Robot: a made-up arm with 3 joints. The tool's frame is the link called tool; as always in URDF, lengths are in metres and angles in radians.
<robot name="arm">
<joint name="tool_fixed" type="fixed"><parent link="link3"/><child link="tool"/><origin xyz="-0.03 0.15 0.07" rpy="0 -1.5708 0"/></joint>
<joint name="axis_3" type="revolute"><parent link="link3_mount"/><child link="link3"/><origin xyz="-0.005 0.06 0.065"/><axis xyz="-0.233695 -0.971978 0.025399"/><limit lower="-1.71" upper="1.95" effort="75" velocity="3"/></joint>
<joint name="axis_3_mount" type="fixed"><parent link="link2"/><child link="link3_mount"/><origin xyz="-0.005 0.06 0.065"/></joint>
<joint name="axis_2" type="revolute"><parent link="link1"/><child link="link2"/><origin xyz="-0.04 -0.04 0.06"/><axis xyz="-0.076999 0.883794 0.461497"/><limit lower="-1.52" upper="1.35" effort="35" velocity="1.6"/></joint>
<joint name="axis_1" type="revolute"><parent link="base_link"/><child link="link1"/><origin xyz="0 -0.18 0.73"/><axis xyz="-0.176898 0.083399 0.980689"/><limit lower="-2.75" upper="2.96" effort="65" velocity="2.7"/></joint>
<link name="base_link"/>
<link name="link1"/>
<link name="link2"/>
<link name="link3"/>
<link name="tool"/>
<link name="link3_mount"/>
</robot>
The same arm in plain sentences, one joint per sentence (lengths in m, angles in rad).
The arm has three revolute joints in a row. What follows holds with every joint at zero, and every direction is one of the base frame's.
The first joint lies 0.18 m along -y and 0.73 m along +z from the base frame's origin and turns about the direction (-0.176898, 0.083399, 0.980689), from -2.75 to 2.96 rad.
The second joint lies 0.04 m along -x and 0.04 m along -y and 0.06 m along +z from the first joint and turns about the direction (-0.076999, 0.883794, 0.461497), from -1.52 to 1.35 rad.
The third joint lies 0.01 m along -x and 0.12 m along +y and 0.13 m along +z from the second joint and turns about the direction (-0.233695, -0.971978, 0.025399), from -1.71 to 1.95 rad.
The tool frame, which is the frame that the pose is given for, lies 0.03 m along -x and 0.15 m along +y and 0.07 m along +z from the third joint; its axes are the base frame's turned by roll 0, pitch -1.5708 and yaw 0 rad (as in URDF: about the fixed x, then y, then z).

